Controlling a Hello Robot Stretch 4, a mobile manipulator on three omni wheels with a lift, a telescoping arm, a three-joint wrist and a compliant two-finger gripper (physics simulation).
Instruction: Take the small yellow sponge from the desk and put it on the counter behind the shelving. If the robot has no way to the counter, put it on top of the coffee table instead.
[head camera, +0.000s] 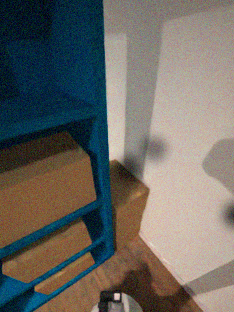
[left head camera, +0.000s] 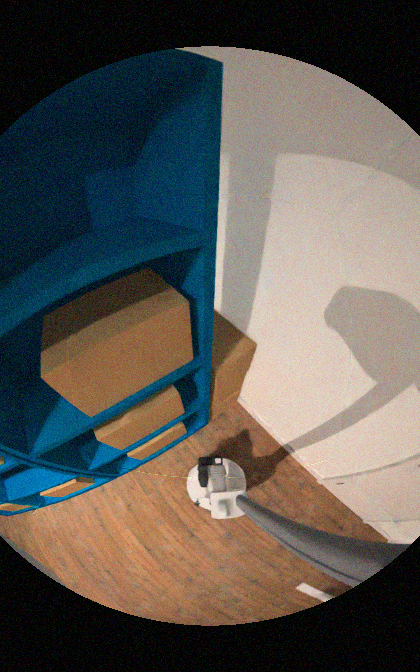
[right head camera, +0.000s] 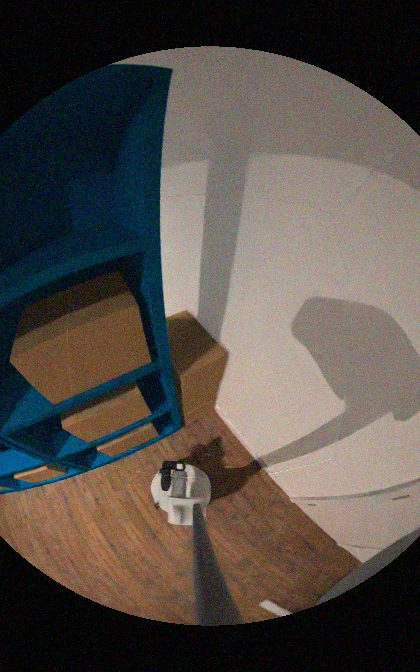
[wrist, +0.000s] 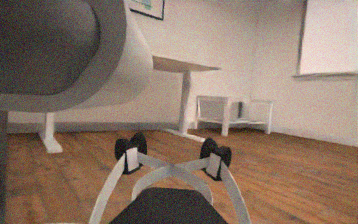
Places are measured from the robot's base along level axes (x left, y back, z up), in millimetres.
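Pixels of known places: gripper, fingertip midpoint: (wrist: 173, 148).
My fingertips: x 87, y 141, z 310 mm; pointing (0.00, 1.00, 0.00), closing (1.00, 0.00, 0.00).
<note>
Behind a point stands the place of what it marks.
The yellow sponge does not show in these views. My gripper (wrist: 173, 148) @[x 87, y 141, z 310 mm] is open and empty above the wood floor. The desk (wrist: 175, 64) @[x 67, y 1951, z 668 mm] is seen from below in the wrist view, with its white leg and foot beyond the fingers. A low white table (wrist: 226, 115) @[x 684, y 2428, z 211 mm] with a lower shelf, which looks like the coffee table, stands farther back to the right. The blue shelving (head camera: 102, 175) @[x 62, y -505, z 1129 mm] (left head camera: 212, 200) (right head camera: 152, 200) rises close by on the left of the head views. No counter shows behind it.
A brown box (head camera: 129, 215) @[x -93, y -615, z 603 mm] (left head camera: 232, 370) (right head camera: 200, 385) stands on the floor between the shelving's end and the white wall (head camera: 200, 90) @[x -326, y -631, z 1455 mm] (left head camera: 300, 225) (right head camera: 270, 225). My round base (left head camera: 236, 472) (right head camera: 201, 485) is near both. Brown boxes fill parts of the lower shelves.
</note>
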